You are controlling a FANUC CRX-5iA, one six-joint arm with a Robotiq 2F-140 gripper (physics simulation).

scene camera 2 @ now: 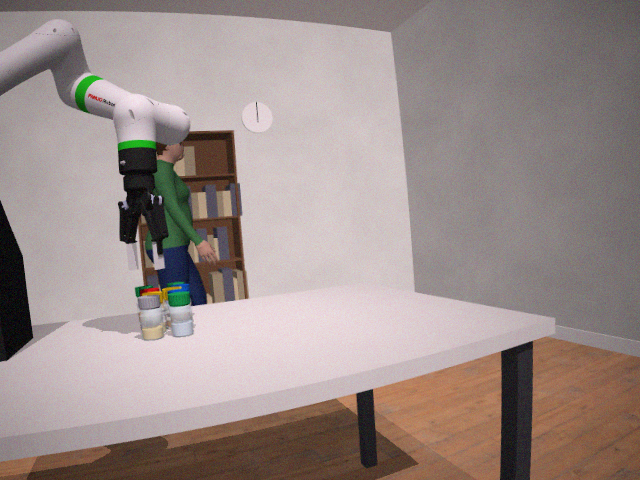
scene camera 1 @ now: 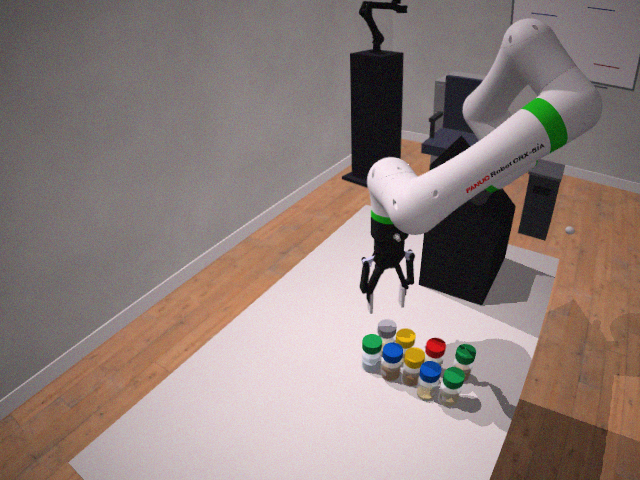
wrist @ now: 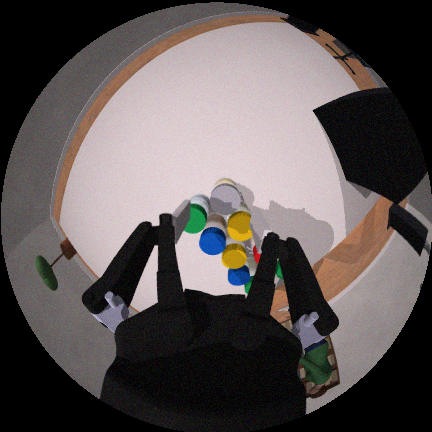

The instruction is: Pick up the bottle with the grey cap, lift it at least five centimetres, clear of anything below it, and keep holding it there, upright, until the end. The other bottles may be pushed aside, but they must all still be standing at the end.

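Frame: origin at the arm's base, x right, y ahead, z up, level; metres.
Where they show: gripper, fingertip midpoint: [scene camera 2: 146, 269] [scene camera 1: 385, 307] [wrist: 220, 212].
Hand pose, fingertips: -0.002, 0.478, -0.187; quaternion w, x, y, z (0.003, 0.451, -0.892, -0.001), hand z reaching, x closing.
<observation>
Things, the pixels of their centre, and the offset from my fingertips, as dx, dy, dz. Level surfaces: height alone.
- bottle with the grey cap, body centre: [wrist: 224, 193] [scene camera 2: 150, 317] [scene camera 1: 386, 338] -0.007, -0.004, -0.119
- table at its surface level: dz -0.172
- green-capped bottle at the middle of its body: [wrist: 195, 210] [scene camera 2: 180, 314] [scene camera 1: 371, 353] -0.010, +0.070, -0.119
- second yellow-capped bottle at the middle of its body: [wrist: 232, 245] [scene camera 1: 413, 367] [scene camera 2: 174, 307] -0.130, +0.043, -0.119
- red-capped bottle at the middle of its body: [wrist: 261, 242] [scene camera 1: 433, 357] [scene camera 2: 151, 307] -0.156, -0.023, -0.119
- second blue-capped bottle at the middle of its body: [wrist: 237, 264] [scene camera 1: 428, 381] [scene camera 2: 181, 303] -0.190, +0.060, -0.119
The bottle with the grey cap [scene camera 1: 386, 328] [scene camera 2: 149, 302] [wrist: 225, 199] stands upright on the table [scene camera 1: 248, 387] [scene camera 2: 361, 335] at one corner of a close group. In scene camera 1 its lower part is hidden by its neighbours. A green-capped bottle [scene camera 1: 371, 344] [scene camera 2: 179, 298] [wrist: 195, 219], a yellow-capped bottle [scene camera 1: 405, 338] [wrist: 239, 225] and a blue-capped bottle [scene camera 1: 392, 353] [wrist: 212, 240] stand close around it. My gripper [scene camera 1: 386, 302] [scene camera 2: 146, 257] [wrist: 220, 212] points down, part-way open and empty, its fingertips above the grey cap and apart from it.
Farther along the group stand a second yellow-capped bottle [scene camera 1: 414, 358], a red-capped bottle [scene camera 1: 435, 348], a second blue-capped bottle [scene camera 1: 430, 372] and two more green-capped bottles [scene camera 1: 453, 378] [scene camera 1: 465, 354], all upright. The black robot pedestal [scene camera 1: 460, 253] stands behind them.
</observation>
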